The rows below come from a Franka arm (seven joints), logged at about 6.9 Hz.
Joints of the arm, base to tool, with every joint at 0 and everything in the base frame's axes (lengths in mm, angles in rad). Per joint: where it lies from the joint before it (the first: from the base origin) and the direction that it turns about. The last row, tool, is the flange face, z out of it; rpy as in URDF.
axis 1: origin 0 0 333 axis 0 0 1
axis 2: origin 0 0 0 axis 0 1 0
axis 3: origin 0 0 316 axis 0 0 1
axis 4: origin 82.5 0 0 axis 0 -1 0
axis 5: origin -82.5 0 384 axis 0 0 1
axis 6: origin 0 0 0 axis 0 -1 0
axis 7: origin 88 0 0 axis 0 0 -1
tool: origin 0 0 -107 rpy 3.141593 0 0
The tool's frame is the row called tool.
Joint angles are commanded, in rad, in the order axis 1, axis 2, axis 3, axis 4, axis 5, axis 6, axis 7. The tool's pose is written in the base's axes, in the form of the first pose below.
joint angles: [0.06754, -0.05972, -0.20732, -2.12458, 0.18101, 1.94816, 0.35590]
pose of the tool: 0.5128 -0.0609 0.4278 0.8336 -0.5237 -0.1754 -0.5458 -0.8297 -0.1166
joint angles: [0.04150, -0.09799, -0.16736, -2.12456, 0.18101, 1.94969, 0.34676]
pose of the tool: 0.5097 -0.0538 0.4476 0.8518 -0.5049 -0.1400 -0.5217 -0.8418 -0.1382
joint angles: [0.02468, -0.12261, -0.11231, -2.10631, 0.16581, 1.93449, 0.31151]
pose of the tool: 0.5101 -0.0349 0.4676 0.8941 -0.4359 -0.1030 -0.4469 -0.8836 -0.1398
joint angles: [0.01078, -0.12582, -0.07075, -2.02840, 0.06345, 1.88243, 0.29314]
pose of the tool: 0.5173 -0.0275 0.5010 0.9311 -0.3626 -0.0402 -0.3645 -0.9293 -0.0597
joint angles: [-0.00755, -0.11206, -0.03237, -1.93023, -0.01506, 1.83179, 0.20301]
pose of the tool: 0.5281 -0.0229 0.5364 0.9715 -0.2366 0.0155 -0.2367 -0.9715 0.0080
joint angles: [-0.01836, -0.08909, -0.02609, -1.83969, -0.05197, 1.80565, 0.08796]
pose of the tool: 0.5397 -0.0288 0.5657 0.9910 -0.1199 0.0588 -0.1225 -0.9915 0.0438
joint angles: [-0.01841, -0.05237, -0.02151, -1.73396, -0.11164, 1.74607, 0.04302]
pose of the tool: 0.5505 -0.0323 0.5919 0.9957 -0.0632 0.0680 -0.0702 -0.9918 0.1068
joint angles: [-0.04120, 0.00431, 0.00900, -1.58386, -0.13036, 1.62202, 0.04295]
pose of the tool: 0.5601 -0.0314 0.6214 0.9969 -0.0681 0.0390 -0.0725 -0.9891 0.1284
